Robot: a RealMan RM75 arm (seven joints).
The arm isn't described. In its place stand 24 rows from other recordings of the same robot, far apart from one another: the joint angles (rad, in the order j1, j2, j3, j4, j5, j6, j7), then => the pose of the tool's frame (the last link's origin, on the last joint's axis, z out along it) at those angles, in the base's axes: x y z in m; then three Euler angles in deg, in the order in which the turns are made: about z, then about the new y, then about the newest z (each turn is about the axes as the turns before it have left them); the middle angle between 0 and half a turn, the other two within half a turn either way.
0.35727 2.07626 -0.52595 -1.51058 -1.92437 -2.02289 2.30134 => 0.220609, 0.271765, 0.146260, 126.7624, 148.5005, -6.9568
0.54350 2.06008 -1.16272 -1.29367 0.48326 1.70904 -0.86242 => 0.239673, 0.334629, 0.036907, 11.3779, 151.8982, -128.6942
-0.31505 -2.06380 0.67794 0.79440 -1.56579 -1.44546 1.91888 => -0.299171, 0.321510, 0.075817, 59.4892, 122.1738, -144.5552
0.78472 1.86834 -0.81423 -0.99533 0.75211 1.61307 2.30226 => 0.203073, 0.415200, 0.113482, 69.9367, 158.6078, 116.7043
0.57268 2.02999 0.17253 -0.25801 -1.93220 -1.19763 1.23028 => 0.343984, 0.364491, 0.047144, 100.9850, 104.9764, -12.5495
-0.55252 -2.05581 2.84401 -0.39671 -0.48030 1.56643 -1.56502 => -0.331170, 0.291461, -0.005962, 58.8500, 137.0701, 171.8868
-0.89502 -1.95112 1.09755 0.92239 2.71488 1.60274 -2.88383 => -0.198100, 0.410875, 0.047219, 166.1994, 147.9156, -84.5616
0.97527 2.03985 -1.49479 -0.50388 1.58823 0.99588 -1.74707 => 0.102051, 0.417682, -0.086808, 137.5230, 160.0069, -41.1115
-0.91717 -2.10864 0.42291 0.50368 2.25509 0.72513 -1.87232 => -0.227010, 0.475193, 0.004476, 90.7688, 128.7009, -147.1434
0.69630 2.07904 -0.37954 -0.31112 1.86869 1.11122 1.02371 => 0.261084, 0.425525, 0.052041, 111.1483, 97.4828, 158.8383
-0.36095 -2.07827 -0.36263 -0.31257 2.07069 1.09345 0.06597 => -0.310961, 0.283883, -0.084708, 78.7808, 110.7095, -127.7856
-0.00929 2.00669 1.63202 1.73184 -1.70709 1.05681 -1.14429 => 0.164027, 0.285462, 0.047442, 119.0861, 140.2315, -39.4907
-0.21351 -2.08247 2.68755 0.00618 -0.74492 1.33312 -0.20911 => -0.372689, 0.214897, -0.049473, 79.5308, 114.9694, -128.6236
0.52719 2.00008 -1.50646 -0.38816 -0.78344 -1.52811 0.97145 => 0.203967, 0.329700, -0.015096, 154.2123, 120.3620, -10.9984
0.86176 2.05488 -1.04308 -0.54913 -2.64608 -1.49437 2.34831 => 0.246365, 0.350080, -0.045868, -24.7368, 157.1655, -149.5074
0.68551 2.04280 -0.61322 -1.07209 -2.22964 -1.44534 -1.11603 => 0.211165, 0.409810, 0.097075, 103.8172, 143.4570, 143.8217
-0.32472 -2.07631 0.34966 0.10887 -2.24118 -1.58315 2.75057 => -0.360200, 0.273424, 0.078879, 76.2565, 71.9221, -136.5106
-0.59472 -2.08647 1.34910 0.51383 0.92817 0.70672 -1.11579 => -0.232063, 0.419274, -0.033518, 72.2418, 122.4856, -146.2678
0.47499 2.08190 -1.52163 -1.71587 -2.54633 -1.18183 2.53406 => 0.098486, 0.366757, 0.027414, 81.1853, 140.8193, -80.6709
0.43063 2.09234 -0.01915 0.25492 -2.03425 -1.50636 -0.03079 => 0.249125, 0.253400, -0.088646, 131.9643, 112.2178, -44.6982
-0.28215 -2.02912 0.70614 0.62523 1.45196 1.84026 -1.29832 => -0.281131, 0.267575, 0.067368, 35.1844, 118.3574, -170.1953
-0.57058 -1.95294 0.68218 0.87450 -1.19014 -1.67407 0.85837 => -0.236260, 0.360877, 0.088592, 45.6368, 148.1013, 164.6308
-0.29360 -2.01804 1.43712 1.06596 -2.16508 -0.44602 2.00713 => -0.240645, 0.405377, 0.063630, 79.3241, 107.9234, -129.9721
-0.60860 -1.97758 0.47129 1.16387 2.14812 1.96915 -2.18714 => -0.219294, 0.336057, 0.134749, 48.4276, 153.9610, -177.8099
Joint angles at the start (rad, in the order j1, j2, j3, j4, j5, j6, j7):
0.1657, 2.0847, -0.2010, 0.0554, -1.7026, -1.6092, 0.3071
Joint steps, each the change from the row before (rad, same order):
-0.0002, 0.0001, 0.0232, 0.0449, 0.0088, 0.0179, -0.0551
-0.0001, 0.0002, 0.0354, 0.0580, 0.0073, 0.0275, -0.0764
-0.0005, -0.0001, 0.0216, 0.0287, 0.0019, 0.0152, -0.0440
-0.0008, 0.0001, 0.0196, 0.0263, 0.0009, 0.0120, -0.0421
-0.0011, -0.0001, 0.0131, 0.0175, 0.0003, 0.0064, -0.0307
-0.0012, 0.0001, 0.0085, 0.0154, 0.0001, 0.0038, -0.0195
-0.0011, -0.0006, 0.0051, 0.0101, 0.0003, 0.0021, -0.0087
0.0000, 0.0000, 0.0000, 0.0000, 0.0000, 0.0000, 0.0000
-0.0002, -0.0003, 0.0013, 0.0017, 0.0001, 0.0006, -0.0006
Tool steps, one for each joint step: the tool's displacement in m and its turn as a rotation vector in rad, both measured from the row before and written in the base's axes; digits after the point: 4 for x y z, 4 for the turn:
-0.0014, -0.0002, -0.0049, 0.0260, -0.0097, -0.0242
-0.0020, 0.0003, -0.0065, 0.0315, -0.0188, -0.0336
-0.0009, 0.0004, -0.0030, 0.0173, -0.0154, -0.0177
-0.0013, 0.0003, -0.0027, 0.0158, -0.0151, -0.0140
-0.0010, 0.0001, -0.0016, 0.0116, -0.0123, -0.0080
-0.0013, -0.0003, -0.0016, 0.0066, -0.0034, -0.0057
-0.0007, -0.0003, -0.0008, 0.0034, 0.0011, -0.0044
0.0000, 0.0000, 0.0000, 0.0000, 0.0000, 0.0000
0.0000, 0.0000, 0.0000, 0.0007, 0.0008, -0.0013

